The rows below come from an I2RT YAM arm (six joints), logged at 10 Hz.
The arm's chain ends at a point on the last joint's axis. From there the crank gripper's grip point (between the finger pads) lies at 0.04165 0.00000 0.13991 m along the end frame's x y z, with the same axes.
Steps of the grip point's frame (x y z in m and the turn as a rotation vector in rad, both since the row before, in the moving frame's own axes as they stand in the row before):
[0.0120, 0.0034, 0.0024, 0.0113, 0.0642, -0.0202]
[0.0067, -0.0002, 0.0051, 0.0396, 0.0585, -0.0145]
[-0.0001, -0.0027, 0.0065, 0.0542, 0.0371, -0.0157]
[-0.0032, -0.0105, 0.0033, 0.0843, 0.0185, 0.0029]
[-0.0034, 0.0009, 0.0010, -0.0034, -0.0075, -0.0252]
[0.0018, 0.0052, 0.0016, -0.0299, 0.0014, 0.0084]
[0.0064, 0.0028, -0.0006, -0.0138, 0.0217, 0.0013]
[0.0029, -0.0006, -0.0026, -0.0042, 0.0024, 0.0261]
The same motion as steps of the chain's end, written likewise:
[0.0031, 0.0059, 0.0054, 0.0113, 0.0642, -0.0202]
[-0.0014, 0.0060, 0.0079, 0.0396, 0.0585, -0.0145]
[-0.0052, 0.0055, 0.0084, 0.0542, 0.0371, -0.0157]
[-0.0058, 0.0011, 0.0046, 0.0843, 0.0185, 0.0029]
[-0.0023, 0.0015, 0.0007, -0.0034, -0.0075, -0.0252]
[0.0016, 0.0007, 0.0017, -0.0299, 0.0014, 0.0084]
[0.0034, 0.0008, 0.0004, -0.0138, 0.0217, 0.0013]
[0.0026, -0.0023, -0.0025, -0.0042, 0.0024, 0.0261]

